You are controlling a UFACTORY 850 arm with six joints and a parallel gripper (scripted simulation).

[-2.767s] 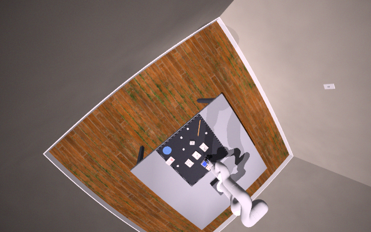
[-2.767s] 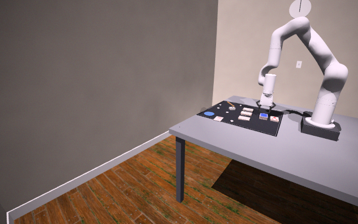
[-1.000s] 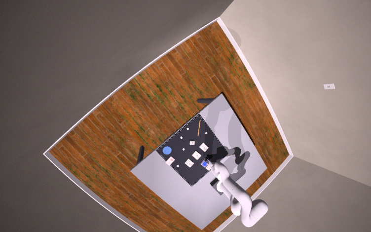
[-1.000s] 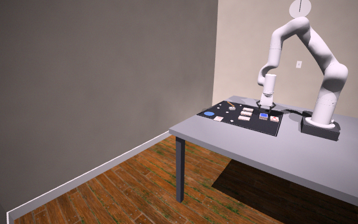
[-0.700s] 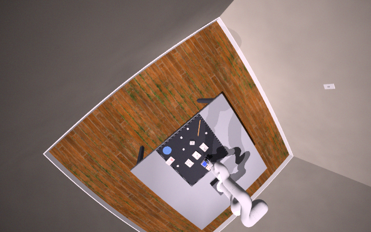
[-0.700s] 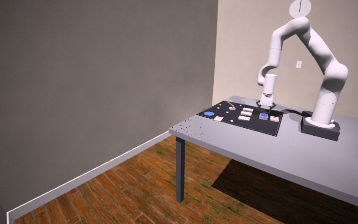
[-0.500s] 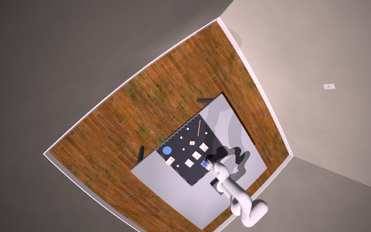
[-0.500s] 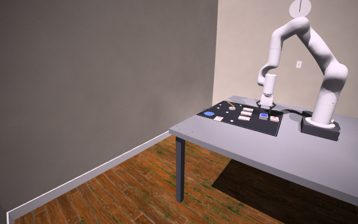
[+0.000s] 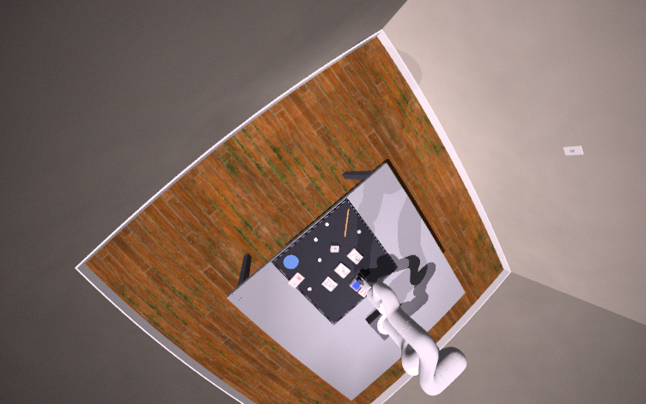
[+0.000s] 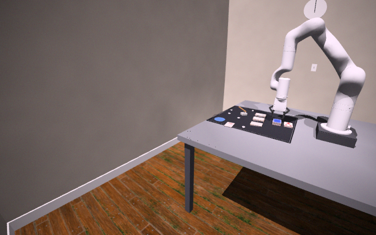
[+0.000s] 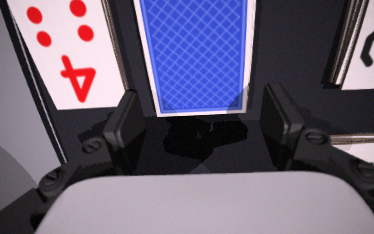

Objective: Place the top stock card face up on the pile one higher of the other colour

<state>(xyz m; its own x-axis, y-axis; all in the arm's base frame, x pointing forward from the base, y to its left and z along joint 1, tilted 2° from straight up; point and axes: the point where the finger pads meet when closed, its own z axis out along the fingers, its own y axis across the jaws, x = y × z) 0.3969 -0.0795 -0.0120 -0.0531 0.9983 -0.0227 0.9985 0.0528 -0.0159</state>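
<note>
My hand is 3 cm to the right of the red 4 card and 3 cm above it. Round my hand: black card cloth: 18 cm ahead, 6 cm below, 2 cm to the left; then red 4: 9 cm behind, 4 cm below, 3 cm to the left; then black 2: 15 cm ahead, 4 cm below, 3 cm to the left.
</note>
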